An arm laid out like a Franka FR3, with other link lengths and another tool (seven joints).
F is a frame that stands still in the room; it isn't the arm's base.
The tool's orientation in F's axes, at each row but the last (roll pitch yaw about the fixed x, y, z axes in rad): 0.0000, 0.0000, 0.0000; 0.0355, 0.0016, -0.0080; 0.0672, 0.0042, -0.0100; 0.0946, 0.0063, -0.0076; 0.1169, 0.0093, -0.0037; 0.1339, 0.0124, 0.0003; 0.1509, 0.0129, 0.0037; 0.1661, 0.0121, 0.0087; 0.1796, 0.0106, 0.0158; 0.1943, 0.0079, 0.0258
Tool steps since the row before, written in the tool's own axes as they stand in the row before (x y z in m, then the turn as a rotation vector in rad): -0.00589, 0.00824, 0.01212, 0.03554, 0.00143, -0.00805; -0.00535, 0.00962, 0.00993, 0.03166, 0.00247, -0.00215; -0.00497, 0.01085, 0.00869, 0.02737, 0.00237, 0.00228; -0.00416, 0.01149, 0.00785, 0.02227, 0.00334, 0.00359; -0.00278, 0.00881, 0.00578, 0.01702, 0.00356, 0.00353; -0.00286, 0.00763, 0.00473, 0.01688, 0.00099, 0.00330; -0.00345, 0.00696, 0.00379, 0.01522, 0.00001, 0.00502; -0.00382, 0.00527, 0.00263, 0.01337, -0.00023, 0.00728; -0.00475, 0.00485, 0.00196, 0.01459, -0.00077, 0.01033; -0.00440, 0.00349, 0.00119, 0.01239, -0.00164, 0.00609
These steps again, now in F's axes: -0.00589, 0.00824, 0.01212, 0.03554, 0.00143, -0.00805; -0.00526, 0.00930, 0.01027, 0.03168, 0.00229, -0.00211; -0.00483, 0.01029, 0.00942, 0.02740, 0.00194, 0.00232; -0.00402, 0.01073, 0.00893, 0.02232, 0.00282, 0.00375; -0.00269, 0.00809, 0.00679, 0.01707, 0.00306, 0.00376; -0.00279, 0.00693, 0.00574, 0.01692, 0.00055, 0.00319; -0.00341, 0.00630, 0.00484, 0.01529, -0.00069, 0.00477; -0.00382, 0.00473, 0.00351, 0.01347, -0.00131, 0.00698; -0.00479, 0.00435, 0.00285, 0.01473, -0.00237, 0.00987; -0.00447, 0.00308, 0.00188, 0.01250, -0.00246, 0.00556
